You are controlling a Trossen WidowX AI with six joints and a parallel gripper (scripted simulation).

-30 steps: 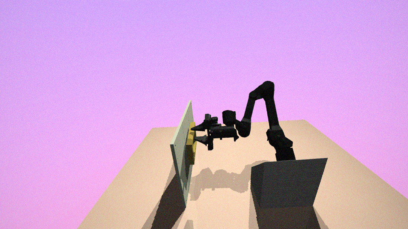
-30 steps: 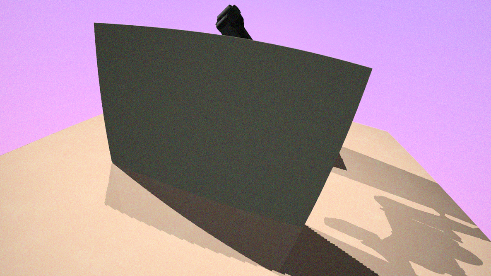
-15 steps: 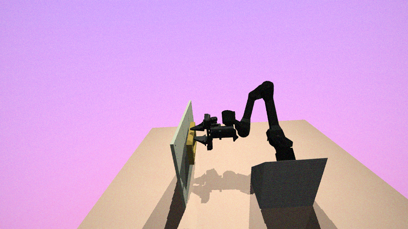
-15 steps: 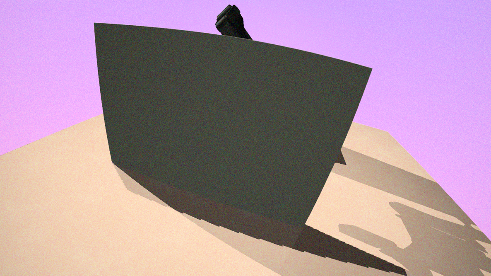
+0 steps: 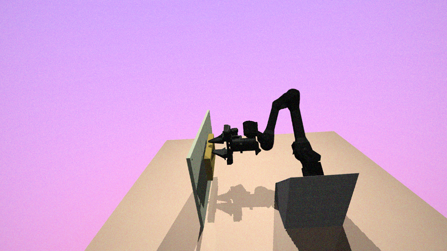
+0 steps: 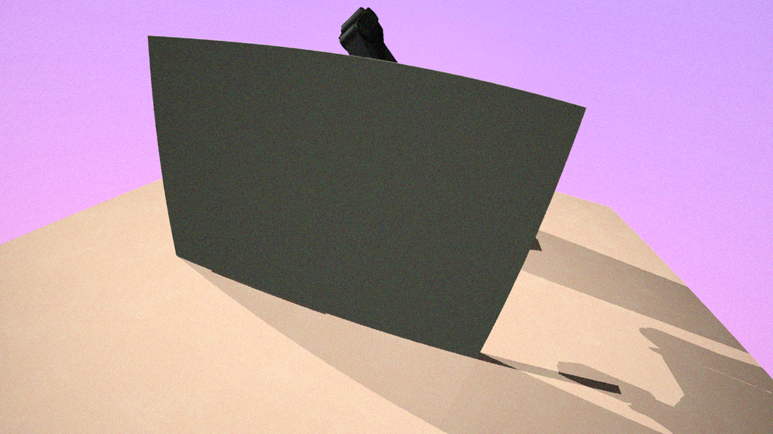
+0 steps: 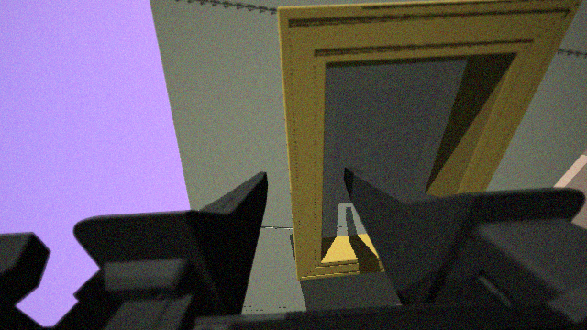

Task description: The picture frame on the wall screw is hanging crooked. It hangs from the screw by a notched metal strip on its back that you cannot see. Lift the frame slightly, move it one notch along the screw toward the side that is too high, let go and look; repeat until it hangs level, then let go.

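My gripper tip is 5 cm above the yellow picture frame and 1 cm short of it. Round my gripper tip: wall panel (6 cm below, 2 cm ahead, 1 cm to the right).
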